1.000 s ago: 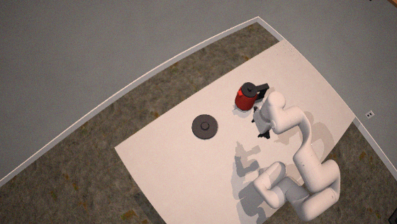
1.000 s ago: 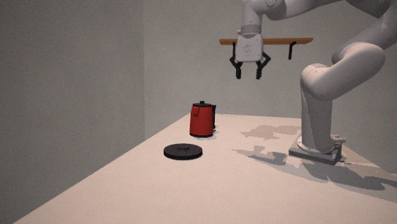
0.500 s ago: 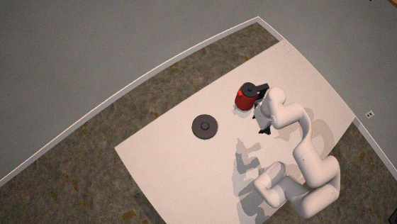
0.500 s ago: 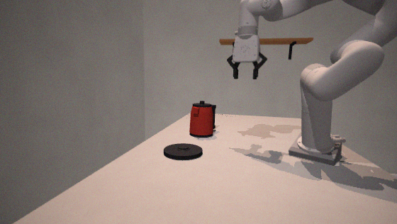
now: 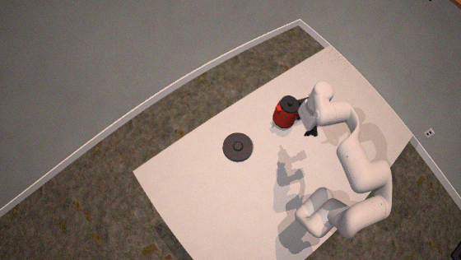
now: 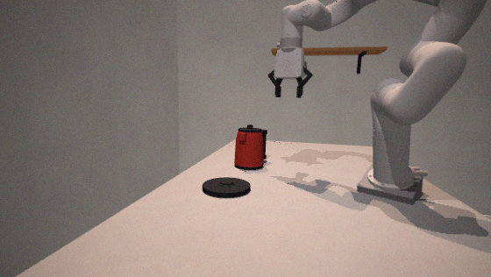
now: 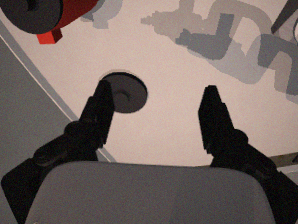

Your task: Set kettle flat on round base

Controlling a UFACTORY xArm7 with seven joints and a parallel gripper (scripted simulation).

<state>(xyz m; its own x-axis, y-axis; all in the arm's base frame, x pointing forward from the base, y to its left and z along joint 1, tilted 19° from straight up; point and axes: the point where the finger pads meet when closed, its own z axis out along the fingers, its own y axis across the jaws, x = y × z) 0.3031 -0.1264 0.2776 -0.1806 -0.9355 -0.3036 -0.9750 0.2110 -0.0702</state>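
The red kettle is 16 cm ahead of my hand, 12 cm to the right of it and 22 cm below it. Round my hand: round black base 14 cm ahead, 22 cm to the left, 29 cm below.
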